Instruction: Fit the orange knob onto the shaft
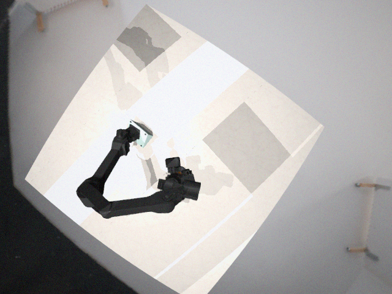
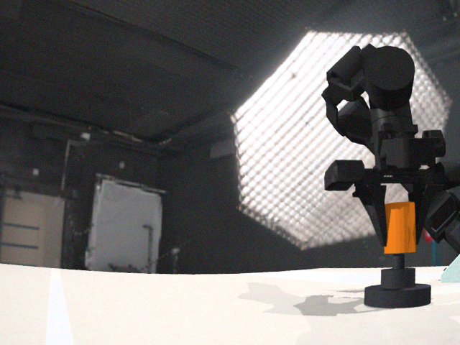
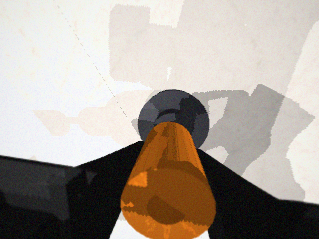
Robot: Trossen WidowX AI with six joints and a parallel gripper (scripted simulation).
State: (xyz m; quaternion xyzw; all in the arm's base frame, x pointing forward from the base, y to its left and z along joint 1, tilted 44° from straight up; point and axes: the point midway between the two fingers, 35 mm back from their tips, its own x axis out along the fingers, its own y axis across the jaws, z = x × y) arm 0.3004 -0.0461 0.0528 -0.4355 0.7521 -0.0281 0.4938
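Right now the orange knob is 2 cm above my gripper tip. Round my gripper tip: round pedestal (4 cm below).
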